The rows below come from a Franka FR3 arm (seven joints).
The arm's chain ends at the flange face. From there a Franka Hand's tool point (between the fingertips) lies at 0.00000 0.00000 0.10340 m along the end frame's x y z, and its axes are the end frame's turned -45 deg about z.
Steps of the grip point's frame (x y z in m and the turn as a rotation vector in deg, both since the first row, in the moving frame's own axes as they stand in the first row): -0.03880 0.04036 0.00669 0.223 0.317 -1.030; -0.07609 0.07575 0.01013 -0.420 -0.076 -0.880; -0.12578 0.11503 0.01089 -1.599 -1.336 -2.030; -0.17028 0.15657 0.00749 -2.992 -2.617 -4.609
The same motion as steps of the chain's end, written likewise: 0.00099 0.05666 0.00669 0.382 0.066 -1.030; -0.00068 0.10674 0.01013 -0.351 0.243 -0.880; -0.00800 0.16654 0.01096 -2.075 0.186 -2.030; -0.01046 0.22399 0.00774 -3.966 0.265 -4.609
